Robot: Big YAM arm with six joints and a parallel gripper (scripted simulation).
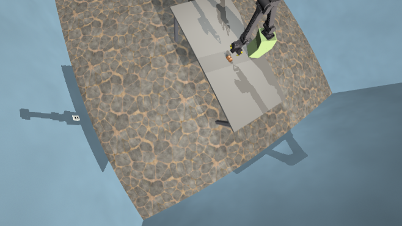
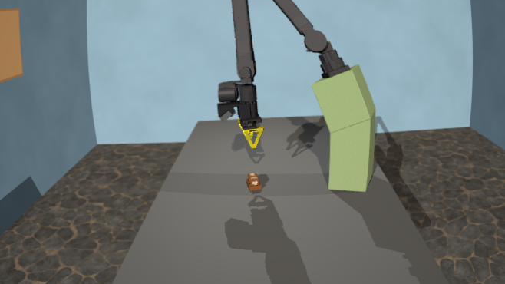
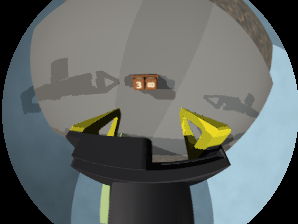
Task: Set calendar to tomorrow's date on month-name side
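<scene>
Right now my hand is 140 mm above the brown number cube. From my hand the other things lie so: calendar tray (10 mm to the left, 160 mm below).
</scene>
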